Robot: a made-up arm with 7 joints.
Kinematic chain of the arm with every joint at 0, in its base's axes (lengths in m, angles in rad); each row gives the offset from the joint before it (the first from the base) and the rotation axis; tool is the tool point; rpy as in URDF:
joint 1: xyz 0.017 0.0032 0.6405 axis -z
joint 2: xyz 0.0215 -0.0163 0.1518 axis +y
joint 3: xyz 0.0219 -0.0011 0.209 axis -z
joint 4: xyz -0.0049 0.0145 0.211 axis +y
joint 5: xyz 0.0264 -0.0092 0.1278 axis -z
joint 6: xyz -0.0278 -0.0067 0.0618 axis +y
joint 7: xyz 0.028 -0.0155 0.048 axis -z
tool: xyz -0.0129 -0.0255 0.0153 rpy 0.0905 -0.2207 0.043
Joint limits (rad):
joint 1: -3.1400..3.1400
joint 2: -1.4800..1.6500
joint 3: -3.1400..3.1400
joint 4: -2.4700..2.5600
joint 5: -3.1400..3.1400
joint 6: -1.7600..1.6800
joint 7: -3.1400..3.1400
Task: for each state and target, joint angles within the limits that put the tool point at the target. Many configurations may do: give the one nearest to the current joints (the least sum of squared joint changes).
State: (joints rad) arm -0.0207 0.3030 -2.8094 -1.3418 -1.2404 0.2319 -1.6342
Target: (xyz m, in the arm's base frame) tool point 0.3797 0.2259 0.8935
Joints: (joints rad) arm -0.6416 0.6274 -3.1400 -2.2312 -1.2229 0.0224 -1.6742
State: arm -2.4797 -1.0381 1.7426 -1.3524 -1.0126 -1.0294 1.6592
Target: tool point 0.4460 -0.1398 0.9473
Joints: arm -3.1400 -0.9511 1.1396 -1.3559 -1.0718 -1.2988 1.5830
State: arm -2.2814 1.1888 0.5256 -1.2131 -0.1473 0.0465 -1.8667
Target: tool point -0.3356 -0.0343 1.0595
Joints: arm -2.7500 1.2567 0.8576 -1.9797 -0.1043 -0.1674 -1.9020
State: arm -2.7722 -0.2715 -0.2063 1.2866 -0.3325 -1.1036 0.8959
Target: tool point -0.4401 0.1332 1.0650
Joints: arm -2.8930 0.5494 -0.2527 1.5198 -0.3866 -1.0081 0.8746
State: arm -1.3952 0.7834 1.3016 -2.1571 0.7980 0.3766 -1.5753
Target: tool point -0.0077 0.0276 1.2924
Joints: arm -1.3541 0.4173 0.4339 -1.5963 0.7056 0.4920 -1.5897
